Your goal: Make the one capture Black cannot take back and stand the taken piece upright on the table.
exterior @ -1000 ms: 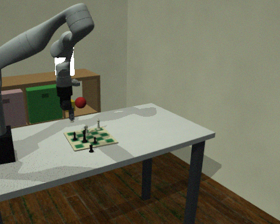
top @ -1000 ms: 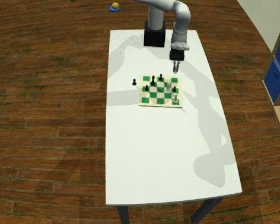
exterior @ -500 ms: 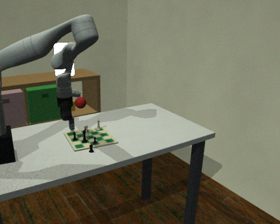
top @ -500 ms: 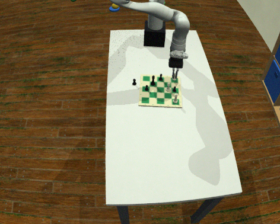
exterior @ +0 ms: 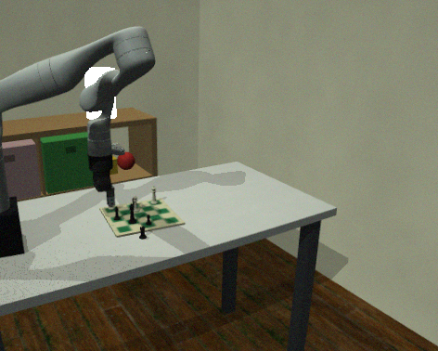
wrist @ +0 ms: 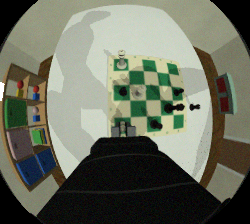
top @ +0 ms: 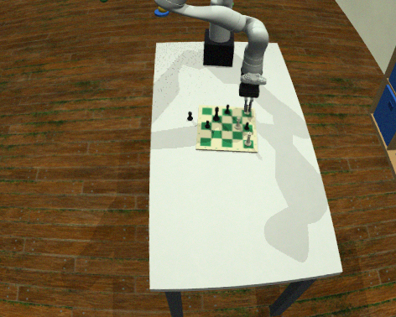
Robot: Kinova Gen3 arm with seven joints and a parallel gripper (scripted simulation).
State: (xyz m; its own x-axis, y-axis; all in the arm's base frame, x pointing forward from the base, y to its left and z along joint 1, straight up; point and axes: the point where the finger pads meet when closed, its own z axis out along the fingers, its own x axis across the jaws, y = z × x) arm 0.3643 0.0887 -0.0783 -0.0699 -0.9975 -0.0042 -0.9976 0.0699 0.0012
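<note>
Now: the green-and-cream chessboard 7 cm ahead of my hand, 8 cm to the right of it and 4 cm below it. The rest, counted from my hand: tall white piece (15 cm ahead, 1 cm to the right); then tall black piece (3 cm ahead, 12 cm to the right).
</note>
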